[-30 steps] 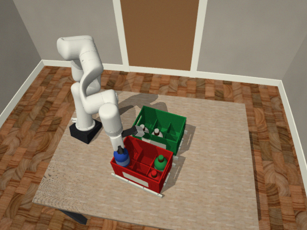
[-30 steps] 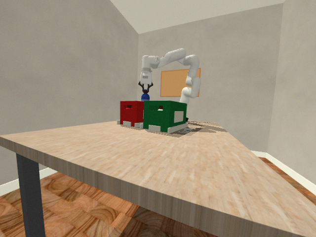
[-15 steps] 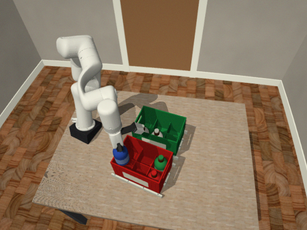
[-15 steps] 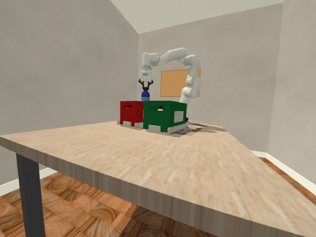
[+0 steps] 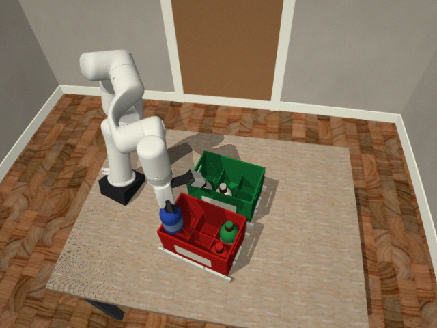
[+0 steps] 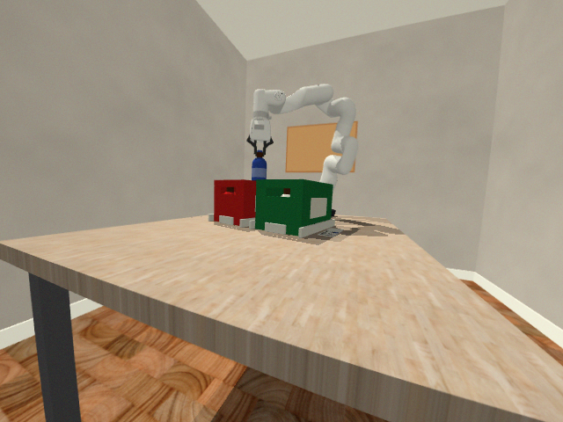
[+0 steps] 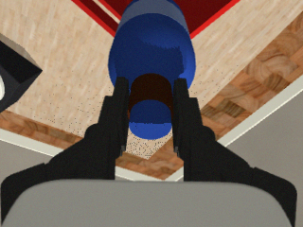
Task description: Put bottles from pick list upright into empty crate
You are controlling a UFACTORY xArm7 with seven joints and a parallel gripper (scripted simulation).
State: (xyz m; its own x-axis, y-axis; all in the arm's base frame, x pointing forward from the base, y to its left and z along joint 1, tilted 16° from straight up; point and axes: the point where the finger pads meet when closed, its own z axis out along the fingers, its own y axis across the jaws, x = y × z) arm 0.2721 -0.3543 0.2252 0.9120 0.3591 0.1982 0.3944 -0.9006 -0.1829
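Right now my hand is 7 cm above the blue-labelled bottle. From my hand the other things lie so: red-labelled bottle (24 cm below, 16 cm ahead, 7 cm to the right); red crate (25 cm below, 10 cm ahead, 1 cm to the left); green-labelled bottle (24 cm below, 20 cm ahead, 2 cm to the left).
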